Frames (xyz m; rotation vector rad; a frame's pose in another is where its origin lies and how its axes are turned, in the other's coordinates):
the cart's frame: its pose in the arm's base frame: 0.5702 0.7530 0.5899 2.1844 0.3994 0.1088
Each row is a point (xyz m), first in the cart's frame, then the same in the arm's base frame.
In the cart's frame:
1: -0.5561 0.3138 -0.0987
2: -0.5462 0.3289 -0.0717
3: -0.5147 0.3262 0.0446
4: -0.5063 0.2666 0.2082
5: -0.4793 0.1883 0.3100
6: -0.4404 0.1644 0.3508
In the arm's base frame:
1: 0.1002 0.4750 0.9353
2: 0.1192 0.4491 0.9303
3: 0.1738 0.3717 0.8560
4: 0.2032 0.2821 0.7093
5: 0.2319 0.2562 0.5839
6: 0.2718 0.2507 0.5378

